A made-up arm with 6 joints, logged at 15 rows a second.
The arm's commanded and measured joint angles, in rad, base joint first. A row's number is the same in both.
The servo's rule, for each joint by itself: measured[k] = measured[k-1] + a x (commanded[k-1-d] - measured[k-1]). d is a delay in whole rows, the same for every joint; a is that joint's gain. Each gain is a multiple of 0.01, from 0.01 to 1. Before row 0 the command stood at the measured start. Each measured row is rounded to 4 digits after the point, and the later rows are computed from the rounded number. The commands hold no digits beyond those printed.
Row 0, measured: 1.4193, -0.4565, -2.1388, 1.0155, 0.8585, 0.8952
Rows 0 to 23, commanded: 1.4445, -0.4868, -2.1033, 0.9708, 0.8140, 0.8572; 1.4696, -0.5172, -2.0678, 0.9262, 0.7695, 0.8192; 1.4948, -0.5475, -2.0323, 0.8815, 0.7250, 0.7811; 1.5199, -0.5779, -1.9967, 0.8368, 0.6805, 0.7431; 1.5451, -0.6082, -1.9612, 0.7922, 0.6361, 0.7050; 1.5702, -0.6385, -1.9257, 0.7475, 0.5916, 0.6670; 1.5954, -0.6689, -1.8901, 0.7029, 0.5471, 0.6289; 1.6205, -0.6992, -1.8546, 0.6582, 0.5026, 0.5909; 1.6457, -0.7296, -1.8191, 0.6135, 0.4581, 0.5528; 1.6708, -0.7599, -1.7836, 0.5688, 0.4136, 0.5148; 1.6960, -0.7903, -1.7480, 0.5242, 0.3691, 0.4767; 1.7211, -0.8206, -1.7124, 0.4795, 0.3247, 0.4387; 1.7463, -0.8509, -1.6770, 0.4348, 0.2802, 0.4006; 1.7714, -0.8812, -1.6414, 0.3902, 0.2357, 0.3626; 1.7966, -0.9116, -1.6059, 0.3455, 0.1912, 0.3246; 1.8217, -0.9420, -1.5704, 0.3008, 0.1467, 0.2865; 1.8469, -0.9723, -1.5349, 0.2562, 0.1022, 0.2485; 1.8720, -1.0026, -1.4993, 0.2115, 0.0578, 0.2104; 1.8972, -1.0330, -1.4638, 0.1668, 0.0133, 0.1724; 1.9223, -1.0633, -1.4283, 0.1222, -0.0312, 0.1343; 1.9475, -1.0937, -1.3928, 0.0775, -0.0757, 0.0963; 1.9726, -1.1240, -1.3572, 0.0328, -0.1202, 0.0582; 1.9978, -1.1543, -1.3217, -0.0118, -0.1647, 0.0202; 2.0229, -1.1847, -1.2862, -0.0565, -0.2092, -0.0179
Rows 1 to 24, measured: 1.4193, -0.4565, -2.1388, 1.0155, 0.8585, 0.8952; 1.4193, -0.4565, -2.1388, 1.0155, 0.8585, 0.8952; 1.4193, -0.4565, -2.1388, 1.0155, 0.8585, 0.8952; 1.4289, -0.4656, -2.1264, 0.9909, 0.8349, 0.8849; 1.4444, -0.4811, -2.1059, 0.9553, 0.8002, 0.8672; 1.4636, -0.5010, -2.0801, 0.9147, 0.7603, 0.8440; 1.4850, -0.5241, -2.0509, 0.8719, 0.7180, 0.8168; 1.5078, -0.5493, -2.0195, 0.8281, 0.6746, 0.7866; 1.5315, -0.5761, -1.9867, 0.7838, 0.6306, 0.7543; 1.5558, -0.6039, -1.9529, 0.7393, 0.5863, 0.7204; 1.5804, -0.6325, -1.9185, 0.6947, 0.5419, 0.6854; 1.6052, -0.6616, -1.8837, 0.6500, 0.4975, 0.6496; 1.6301, -0.6911, -1.8487, 0.6053, 0.4530, 0.6132; 1.6551, -0.7209, -1.8135, 0.5607, 0.4085, 0.5763; 1.6802, -0.7508, -1.7781, 0.5160, 0.3641, 0.5391; 1.7053, -0.7808, -1.7427, 0.4713, 0.3196, 0.5017; 1.7304, -0.8109, -1.7072, 0.4267, 0.2751, 0.4641; 1.7556, -0.8411, -1.6717, 0.3820, 0.2306, 0.4264; 1.7807, -0.8714, -1.6362, 0.3373, 0.1861, 0.3886; 1.8059, -0.9017, -1.6007, 0.2927, 0.1416, 0.3508; 1.8310, -0.9320, -1.5652, 0.2480, 0.0972, 0.3129; 1.8562, -0.9623, -1.5297, 0.2033, 0.0527, 0.2750; 1.8813, -0.9926, -1.4942, 0.1587, 0.0082, 0.2370; 1.9065, -1.0229, -1.4587, 0.1140, -0.0363, 0.1990
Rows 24 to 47, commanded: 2.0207, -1.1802, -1.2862, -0.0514, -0.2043, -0.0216; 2.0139, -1.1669, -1.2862, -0.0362, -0.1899, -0.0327; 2.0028, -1.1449, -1.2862, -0.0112, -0.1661, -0.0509; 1.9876, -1.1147, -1.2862, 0.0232, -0.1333, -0.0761; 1.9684, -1.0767, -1.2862, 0.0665, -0.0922, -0.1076; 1.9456, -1.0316, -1.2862, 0.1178, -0.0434, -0.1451; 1.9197, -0.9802, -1.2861, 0.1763, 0.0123, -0.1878; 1.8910, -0.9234, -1.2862, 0.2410, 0.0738, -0.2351; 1.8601, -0.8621, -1.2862, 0.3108, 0.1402, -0.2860; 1.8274, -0.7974, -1.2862, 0.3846, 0.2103, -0.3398; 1.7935, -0.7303, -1.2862, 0.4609, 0.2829, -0.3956; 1.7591, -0.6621, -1.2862, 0.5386, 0.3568, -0.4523; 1.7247, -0.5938, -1.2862, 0.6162, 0.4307, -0.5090; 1.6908, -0.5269, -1.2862, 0.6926, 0.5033, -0.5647; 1.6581, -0.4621, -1.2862, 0.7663, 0.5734, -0.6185; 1.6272, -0.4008, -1.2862, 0.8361, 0.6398, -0.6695; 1.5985, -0.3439, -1.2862, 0.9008, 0.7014, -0.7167; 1.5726, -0.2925, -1.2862, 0.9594, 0.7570, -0.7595; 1.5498, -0.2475, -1.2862, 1.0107, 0.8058, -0.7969; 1.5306, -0.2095, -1.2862, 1.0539, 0.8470, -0.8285; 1.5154, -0.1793, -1.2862, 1.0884, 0.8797, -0.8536; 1.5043, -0.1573, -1.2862, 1.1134, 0.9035, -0.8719; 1.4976, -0.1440, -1.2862, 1.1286, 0.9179, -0.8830; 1.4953, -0.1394, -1.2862, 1.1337, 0.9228, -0.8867
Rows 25 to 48, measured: 1.9316, -1.0532, -1.4232, 0.0693, -0.0808, 0.1610; 1.9568, -1.0835, -1.3877, 0.0247, -0.1253, 0.1230; 1.9819, -1.1139, -1.3522, -0.0200, -0.1698, 0.0850; 1.9966, -1.1338, -1.3291, -0.0373, -0.1881, 0.0562; 2.0032, -1.1437, -1.3141, -0.0367, -0.1891, 0.0322; 2.0030, -1.1441, -1.3043, -0.0227, -0.1769, 0.0098; 1.9971, -1.1353, -1.2980, 0.0025, -0.1538, -0.0134; 1.9862, -1.1177, -1.2939, 0.0377, -0.1212, -0.0388; 1.9708, -1.0919, -1.2912, 0.0818, -0.0800, -0.0675; 1.9514, -1.0584, -1.2894, 0.1338, -0.0311, -0.1000; 1.9284, -1.0179, -1.2883, 0.1928, 0.0245, -0.1365; 1.9024, -0.9712, -1.2876, 0.2577, 0.0858, -0.1769; 1.8739, -0.9191, -1.2871, 0.3275, 0.1518, -0.2209; 1.8433, -0.8625, -1.2868, 0.4009, 0.2213, -0.2681; 1.8113, -0.8024, -1.2866, 0.4766, 0.2931, -0.3178; 1.7784, -0.7398, -1.2865, 0.5534, 0.3660, -0.3694; 1.7451, -0.6759, -1.2864, 0.6300, 0.4388, -0.4221; 1.7120, -0.6118, -1.2863, 0.7050, 0.5101, -0.4751; 1.6798, -0.5485, -1.2863, 0.7771, 0.5788, -0.5276; 1.6489, -0.4871, -1.2863, 0.8451, 0.6438, -0.5787; 1.6199, -0.4287, -1.2863, 0.9080, 0.7038, -0.6275; 1.5933, -0.3743, -1.2863, 0.9645, 0.7579, -0.6732; 1.5695, -0.3249, -1.2863, 1.0137, 0.8051, -0.7151; 1.5489, -0.2812, -1.2863, 1.0548, 0.8446, -0.7525
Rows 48 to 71, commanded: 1.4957, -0.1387, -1.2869, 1.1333, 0.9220, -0.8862; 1.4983, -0.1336, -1.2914, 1.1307, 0.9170, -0.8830; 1.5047, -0.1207, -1.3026, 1.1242, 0.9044, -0.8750; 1.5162, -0.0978, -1.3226, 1.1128, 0.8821, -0.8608; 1.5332, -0.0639, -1.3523, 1.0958, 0.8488, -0.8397; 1.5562, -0.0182, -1.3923, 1.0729, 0.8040, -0.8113; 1.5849, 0.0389, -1.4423, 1.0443, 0.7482, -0.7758; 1.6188, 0.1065, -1.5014, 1.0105, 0.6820, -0.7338; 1.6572, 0.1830, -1.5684, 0.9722, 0.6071, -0.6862; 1.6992, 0.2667, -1.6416, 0.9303, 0.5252, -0.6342; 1.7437, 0.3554, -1.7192, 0.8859, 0.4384, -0.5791; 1.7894, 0.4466, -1.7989, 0.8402, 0.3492, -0.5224; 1.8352, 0.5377, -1.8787, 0.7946, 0.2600, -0.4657; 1.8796, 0.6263, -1.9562, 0.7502, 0.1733, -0.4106; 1.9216, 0.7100, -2.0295, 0.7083, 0.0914, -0.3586; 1.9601, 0.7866, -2.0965, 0.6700, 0.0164, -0.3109; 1.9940, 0.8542, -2.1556, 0.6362, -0.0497, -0.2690; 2.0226, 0.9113, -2.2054, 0.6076, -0.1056, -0.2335; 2.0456, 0.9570, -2.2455, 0.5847, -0.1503, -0.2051; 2.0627, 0.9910, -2.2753, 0.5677, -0.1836, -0.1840; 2.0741, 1.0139, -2.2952, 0.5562, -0.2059, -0.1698; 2.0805, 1.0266, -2.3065, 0.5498, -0.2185, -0.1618; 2.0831, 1.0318, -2.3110, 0.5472, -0.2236, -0.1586; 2.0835, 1.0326, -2.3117, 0.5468, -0.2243, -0.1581
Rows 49 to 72, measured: 1.5320, -0.2440, -1.2863, 1.0870, 0.8758, -0.7847; 1.5189, -0.2140, -1.2863, 1.1099, 0.8981, -0.8112; 1.5099, -0.1916, -1.2863, 1.1230, 0.9112, -0.8316; 1.5045, -0.1757, -1.2865, 1.1287, 0.9169, -0.8463; 1.5021, -0.1631, -1.2882, 1.1298, 0.9170, -0.8562; 1.5031, -0.1504, -1.2932, 1.1267, 0.9103, -0.8613; 1.5081, -0.1346, -1.3035, 1.1191, 0.8954, -0.8612; 1.5176, -0.1134, -1.3206, 1.1063, 0.8707, -0.8554; 1.5323, -0.0848, -1.3457, 1.0879, 0.8353, -0.8435; 1.5523, -0.0477, -1.3795, 1.0639, 0.7891, -0.8252; 1.5776, -0.0014, -1.4222, 1.0345, 0.7323, -0.8005; 1.6078, 0.0539, -1.4734, 1.0002, 0.6659, -0.7696; 1.6425, 0.1177, -1.5323, 0.9618, 0.5913, -0.7330; 1.6810, 0.1890, -1.5977, 0.9201, 0.5103, -0.6914; 1.7222, 0.2663, -1.6681, 0.8762, 0.4249, -0.6458; 1.7651, 0.3477, -1.7418, 0.8313, 0.3375, -0.5972; 1.8086, 0.4313, -1.8168, 0.7867, 0.2505, -0.5468; 1.8515, 0.5149, -1.8912, 0.7436, 0.1662, -0.4960; 1.8928, 0.5964, -1.9631, 0.7031, 0.0868, -0.4460; 1.9313, 0.6737, -2.0305, 0.6663, 0.0145, -0.3982; 1.9660, 0.7450, -2.0917, 0.6340, -0.0492, -0.3537; 1.9962, 0.8086, -2.1455, 0.6069, -0.1028, -0.3136; 2.0215, 0.8633, -2.1909, 0.5853, -0.1456, -0.2786; 2.0415, 0.9085, -2.2274, 0.5693, -0.1776, -0.2492
